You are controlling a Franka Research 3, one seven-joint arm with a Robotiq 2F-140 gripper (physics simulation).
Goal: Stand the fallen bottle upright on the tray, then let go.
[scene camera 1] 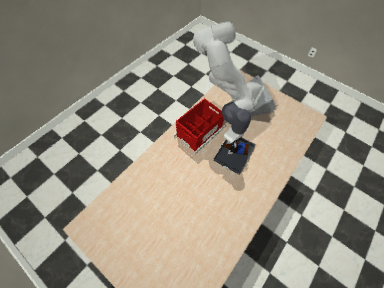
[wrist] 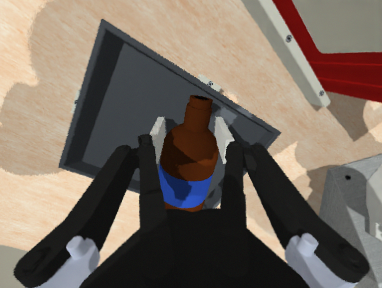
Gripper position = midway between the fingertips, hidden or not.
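Note:
My gripper (wrist: 190,126) is visible, as is a brown bottle (wrist: 189,155).

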